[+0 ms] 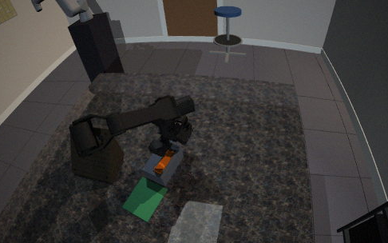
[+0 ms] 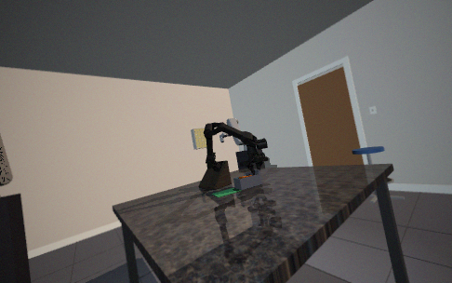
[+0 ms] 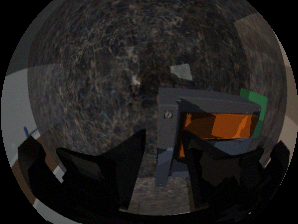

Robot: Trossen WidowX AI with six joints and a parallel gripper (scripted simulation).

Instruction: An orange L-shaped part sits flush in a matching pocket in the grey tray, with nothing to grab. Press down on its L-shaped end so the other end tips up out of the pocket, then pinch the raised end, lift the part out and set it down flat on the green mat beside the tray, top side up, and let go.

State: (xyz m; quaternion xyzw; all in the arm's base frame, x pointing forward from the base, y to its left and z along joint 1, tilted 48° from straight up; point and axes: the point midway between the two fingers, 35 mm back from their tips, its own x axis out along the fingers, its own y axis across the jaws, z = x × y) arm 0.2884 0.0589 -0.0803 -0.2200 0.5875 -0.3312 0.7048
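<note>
Right now the orange L-shaped part is 2 cm behind my gripper tip, 6 cm to the right of it and 1 cm below it. The rest, counted from my gripper tip: green mat 5 cm behind, 22 cm to the right, 7 cm below.
</note>
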